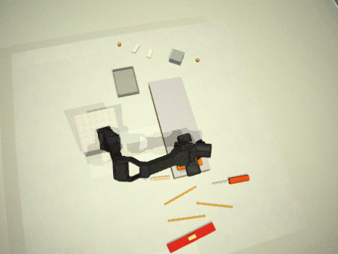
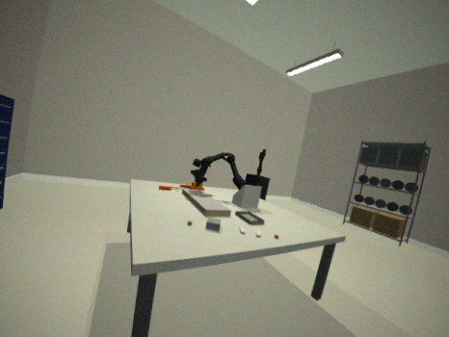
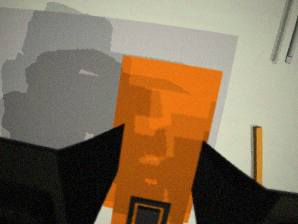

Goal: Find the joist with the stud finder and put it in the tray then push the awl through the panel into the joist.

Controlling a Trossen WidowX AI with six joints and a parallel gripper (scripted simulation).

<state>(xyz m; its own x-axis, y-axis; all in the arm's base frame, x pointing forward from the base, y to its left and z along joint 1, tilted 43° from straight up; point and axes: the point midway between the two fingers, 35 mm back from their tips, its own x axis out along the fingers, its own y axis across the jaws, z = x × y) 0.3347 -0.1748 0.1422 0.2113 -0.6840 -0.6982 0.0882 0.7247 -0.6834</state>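
Right now my gripper tip is 40 mm past the small light and 30 mm below it. Round my gripper tip: awl 180 mm behind, 80 mm below, 20 mm to the right; red level 330 mm to the right, 110 mm behind, 70 mm below; orange stud finder 20 mm behind, 20 mm above.
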